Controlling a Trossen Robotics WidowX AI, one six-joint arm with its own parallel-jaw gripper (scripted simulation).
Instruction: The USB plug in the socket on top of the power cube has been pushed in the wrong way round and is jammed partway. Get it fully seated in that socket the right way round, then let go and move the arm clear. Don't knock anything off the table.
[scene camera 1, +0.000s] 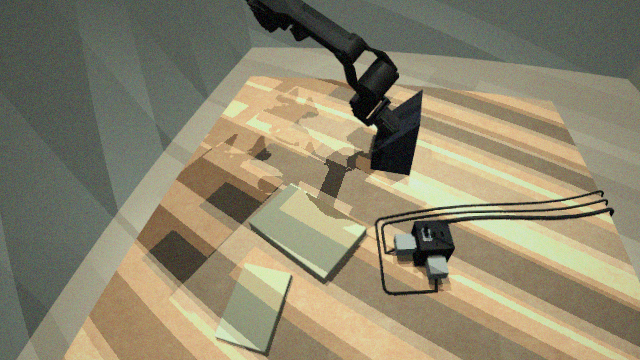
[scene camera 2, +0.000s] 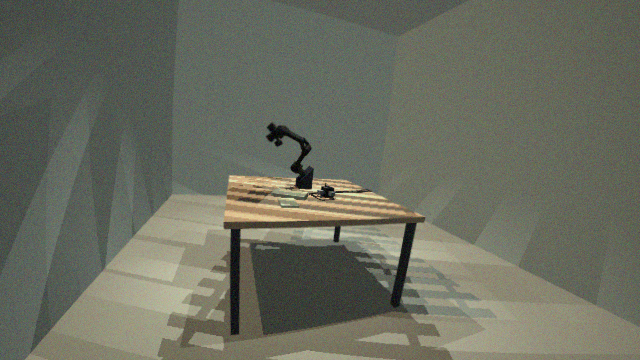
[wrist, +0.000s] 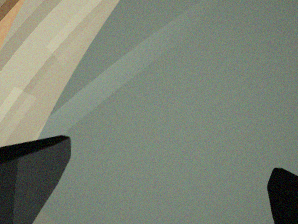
My gripper (wrist: 172, 165) is open and holds nothing. Further things: a black power cube (scene camera 1: 442, 244).
